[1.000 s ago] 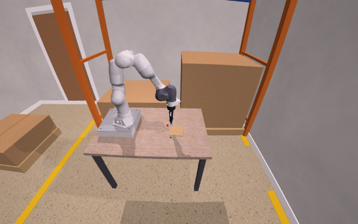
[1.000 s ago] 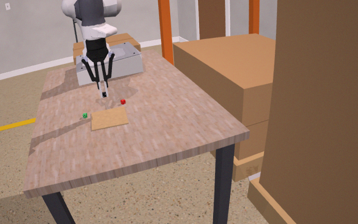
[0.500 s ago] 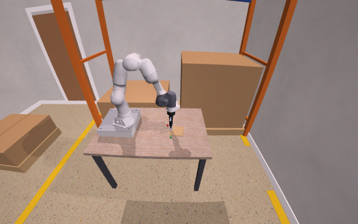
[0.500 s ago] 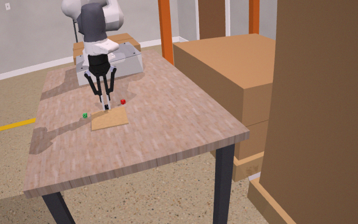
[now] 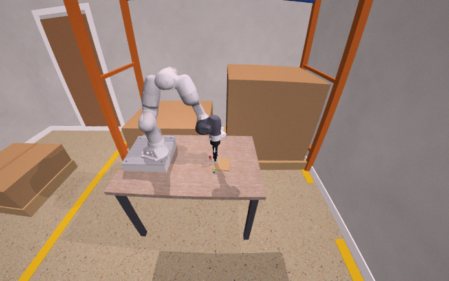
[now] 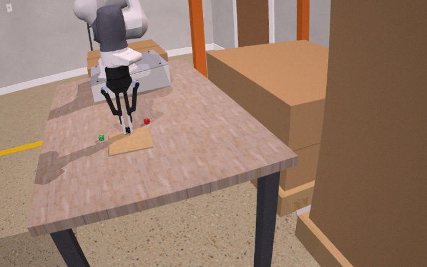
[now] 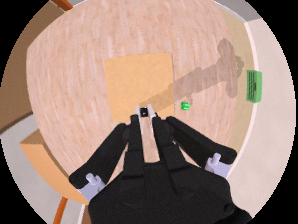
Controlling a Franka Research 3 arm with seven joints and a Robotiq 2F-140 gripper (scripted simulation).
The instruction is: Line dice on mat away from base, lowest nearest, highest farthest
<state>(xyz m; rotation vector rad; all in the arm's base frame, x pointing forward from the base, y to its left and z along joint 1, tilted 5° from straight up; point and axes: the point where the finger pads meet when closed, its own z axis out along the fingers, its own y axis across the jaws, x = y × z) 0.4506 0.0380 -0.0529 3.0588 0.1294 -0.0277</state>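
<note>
The black die is 30 mm below my hand. The rest, counted from my hand: green die: 100 mm to the right, 40 mm below, 10 mm ahead; tan mat: 50 mm ahead, 40 mm below; red die: 70 mm to the left, 60 mm behind, 40 mm below.
</note>
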